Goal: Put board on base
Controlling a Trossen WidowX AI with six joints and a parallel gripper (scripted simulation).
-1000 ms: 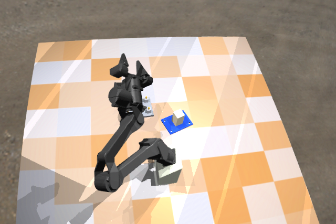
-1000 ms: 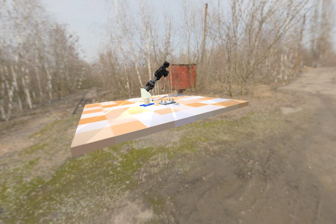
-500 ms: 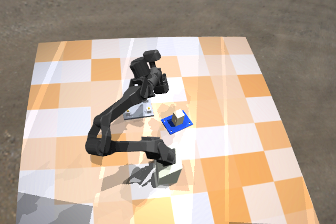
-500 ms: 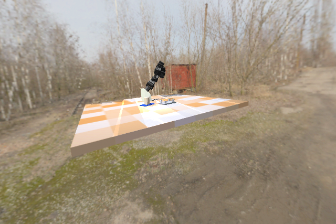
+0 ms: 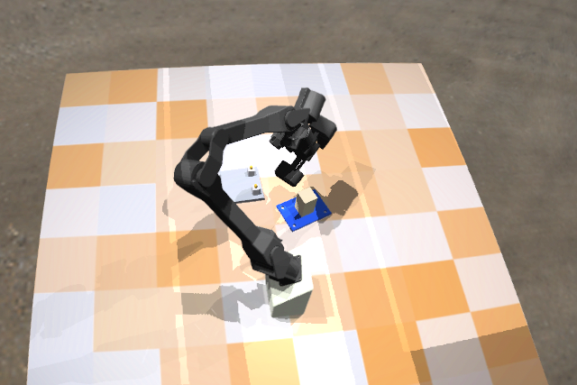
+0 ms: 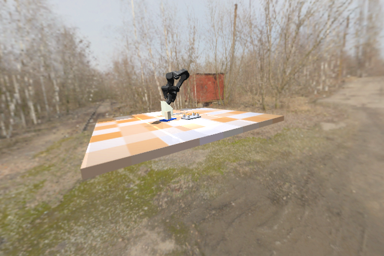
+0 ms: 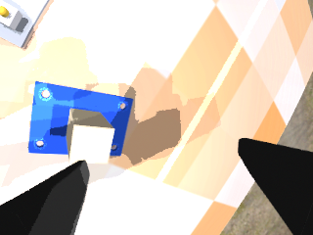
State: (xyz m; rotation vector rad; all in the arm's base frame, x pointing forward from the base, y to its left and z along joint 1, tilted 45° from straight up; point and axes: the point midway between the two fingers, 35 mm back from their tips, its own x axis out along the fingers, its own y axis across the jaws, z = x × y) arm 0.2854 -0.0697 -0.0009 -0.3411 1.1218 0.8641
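The flat blue board is 150 mm below my gripper tip and 40 mm behind it. Round my gripper tip: grey base (190 mm to the left, 160 mm below, 30 mm ahead).
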